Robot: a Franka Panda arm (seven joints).
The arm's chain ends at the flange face. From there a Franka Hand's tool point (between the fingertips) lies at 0.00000 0.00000 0.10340 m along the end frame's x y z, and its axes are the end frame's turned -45 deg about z.
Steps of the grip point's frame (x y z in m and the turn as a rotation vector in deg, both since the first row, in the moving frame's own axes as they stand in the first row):
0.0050 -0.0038 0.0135 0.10 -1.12 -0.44
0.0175 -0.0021 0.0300 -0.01 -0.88 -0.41
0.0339 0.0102 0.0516 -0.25 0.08 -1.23
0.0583 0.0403 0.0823 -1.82 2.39 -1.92
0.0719 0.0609 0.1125 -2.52 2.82 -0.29
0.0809 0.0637 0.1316 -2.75 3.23 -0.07
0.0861 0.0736 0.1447 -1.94 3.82 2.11
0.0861 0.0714 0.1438 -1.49 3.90 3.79
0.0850 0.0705 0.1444 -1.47 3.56 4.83
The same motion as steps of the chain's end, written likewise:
0.0024 -0.0075 0.0135 -0.72 -0.86 -0.44
0.0120 -0.0150 0.0300 -0.63 -0.62 -0.41
0.0308 -0.0170 0.0516 -0.12 0.23 -1.23
0.0644 -0.0119 0.0824 0.40 2.98 -1.92
0.0871 -0.0074 0.1127 0.21 3.78 -0.29
0.0946 -0.0115 0.1319 0.34 4.23 -0.07
0.1055 -0.0066 0.1450 1.33 4.07 2.11
0.1044 -0.0076 0.1441 1.70 3.81 3.79
0.1034 -0.0079 0.1446 1.48 3.56 4.83

